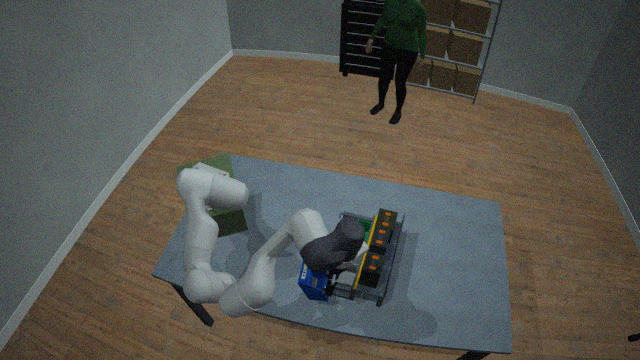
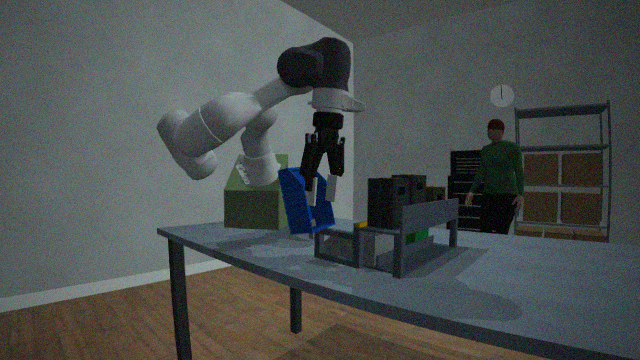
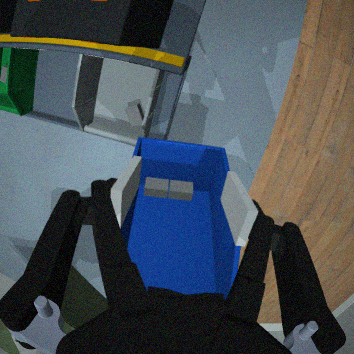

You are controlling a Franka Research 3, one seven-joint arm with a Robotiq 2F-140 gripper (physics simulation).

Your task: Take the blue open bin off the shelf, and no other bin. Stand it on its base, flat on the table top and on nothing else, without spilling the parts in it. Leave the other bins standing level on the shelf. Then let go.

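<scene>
The blue open bin is tipped steeply, its lower end toward the shelf's front corner. Two grey parts lie at its lower end. My gripper holds the bin, its widely spread pads at the two side walls, seemingly on their inner faces. Whether the bin's lower end touches the shelf or table is hard to tell. The grey shelf stands on the table top.
A green bin and a pale grey bin are on the lower shelf level. Dark bins stand above, behind a yellow strip. A green block is near the arm's base. A person stands beyond.
</scene>
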